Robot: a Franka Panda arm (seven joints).
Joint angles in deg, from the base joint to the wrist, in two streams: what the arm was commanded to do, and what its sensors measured. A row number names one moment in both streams.
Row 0, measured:
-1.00 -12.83 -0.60 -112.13 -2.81 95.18 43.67
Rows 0 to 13, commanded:
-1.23 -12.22 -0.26 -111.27 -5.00 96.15 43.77
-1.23 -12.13 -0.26 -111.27 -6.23 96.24 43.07
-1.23 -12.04 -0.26 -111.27 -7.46 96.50 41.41
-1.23 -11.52 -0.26 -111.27 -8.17 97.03 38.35
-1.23 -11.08 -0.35 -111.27 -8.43 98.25 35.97
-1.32 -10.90 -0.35 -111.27 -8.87 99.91 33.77
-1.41 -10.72 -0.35 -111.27 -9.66 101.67 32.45
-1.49 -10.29 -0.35 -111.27 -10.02 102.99 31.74
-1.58 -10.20 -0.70 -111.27 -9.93 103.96 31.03
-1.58 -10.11 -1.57 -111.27 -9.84 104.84 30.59
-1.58 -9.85 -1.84 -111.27 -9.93 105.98 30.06
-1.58 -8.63 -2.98 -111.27 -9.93 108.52 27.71
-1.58 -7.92 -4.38 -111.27 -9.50 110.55 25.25
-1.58 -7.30 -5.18 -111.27 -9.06 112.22 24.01
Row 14, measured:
-1.35 -9.59 -2.74 -112.06 -9.02 107.71 28.97
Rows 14 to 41, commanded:
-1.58 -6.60 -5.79 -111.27 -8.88 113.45 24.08
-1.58 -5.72 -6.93 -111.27 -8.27 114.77 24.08
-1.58 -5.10 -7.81 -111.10 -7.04 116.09 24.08
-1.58 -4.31 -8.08 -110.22 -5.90 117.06 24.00
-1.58 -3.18 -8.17 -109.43 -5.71 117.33 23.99
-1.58 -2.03 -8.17 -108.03 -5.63 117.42 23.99
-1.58 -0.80 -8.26 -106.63 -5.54 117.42 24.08
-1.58 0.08 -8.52 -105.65 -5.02 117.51 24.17
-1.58 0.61 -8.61 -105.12 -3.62 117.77 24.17
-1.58 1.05 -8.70 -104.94 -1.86 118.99 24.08
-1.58 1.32 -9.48 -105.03 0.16 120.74 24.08
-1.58 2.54 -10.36 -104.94 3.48 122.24 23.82
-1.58 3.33 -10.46 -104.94 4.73 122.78 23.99
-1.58 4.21 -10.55 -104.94 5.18 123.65 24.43
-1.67 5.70 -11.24 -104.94 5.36 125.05 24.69
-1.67 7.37 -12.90 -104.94 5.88 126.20 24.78
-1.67 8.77 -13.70 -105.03 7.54 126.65 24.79
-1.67 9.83 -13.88 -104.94 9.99 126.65 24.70
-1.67 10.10 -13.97 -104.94 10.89 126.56 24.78
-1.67 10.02 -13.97 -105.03 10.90 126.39 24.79
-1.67 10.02 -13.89 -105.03 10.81 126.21 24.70
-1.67 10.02 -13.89 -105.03 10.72 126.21 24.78
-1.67 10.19 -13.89 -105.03 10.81 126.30 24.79
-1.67 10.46 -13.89 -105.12 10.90 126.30 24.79
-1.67 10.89 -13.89 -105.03 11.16 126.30 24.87
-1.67 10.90 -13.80 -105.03 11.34 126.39 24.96
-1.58 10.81 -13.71 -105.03 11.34 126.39 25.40
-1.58 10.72 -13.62 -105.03 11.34 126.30 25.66
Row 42, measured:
-1.66 10.54 -13.96 -105.63 10.13 126.22 24.87
